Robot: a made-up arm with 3 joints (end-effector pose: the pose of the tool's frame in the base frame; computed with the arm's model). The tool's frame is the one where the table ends. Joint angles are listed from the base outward.
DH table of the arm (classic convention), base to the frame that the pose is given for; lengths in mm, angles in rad. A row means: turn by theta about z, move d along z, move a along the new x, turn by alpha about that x. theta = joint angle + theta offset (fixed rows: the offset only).
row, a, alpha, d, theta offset
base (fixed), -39.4, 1.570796, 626.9, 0
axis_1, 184.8, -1.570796, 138, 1.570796
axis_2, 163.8, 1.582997, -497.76, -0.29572
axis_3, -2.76, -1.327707, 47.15, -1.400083
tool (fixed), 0, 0, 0.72, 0.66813
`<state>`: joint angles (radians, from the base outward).
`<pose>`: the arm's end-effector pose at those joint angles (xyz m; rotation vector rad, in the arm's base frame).
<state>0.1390 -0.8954 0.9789</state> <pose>0.4246 -0.3056 0.8945 0.8357 -1.5720 0.0044</pose>
Working (the frame after each row of the table, in the pose's form):
after base (fixed): -0.0394 0.0000 0.6269 1.5708 0.0000 0.0000
after axis_1: -0.0650 -0.1380 0.8099 0.0000 -1.7098 0.0000
after axis_2: 0.4195 -0.2901 0.9390 2.0449 -2.0954 0.5549
after axis_3: 0.4252 -0.3053 0.8946 1.3233 -1.2280 -0.4751

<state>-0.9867 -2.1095 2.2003</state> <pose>0.2641 -0.2113 0.2284 -0.4102 -0.7179 -1.7682</pose>
Working (the frame after each row of the table, in the pose's form):
after base (fixed): -0.0394 0.0000 0.6269 1.5708 0.0000 0.0000
after axis_1: 0.1148 -0.1380 0.7288 0.0000 -0.5841 0.0000
after axis_2: 0.2880 -0.2480 0.2466 1.3207 -2.1560 -1.6866
after axis_3: 0.2642 -0.2118 0.2278 -0.1728 -0.9230 -2.3890

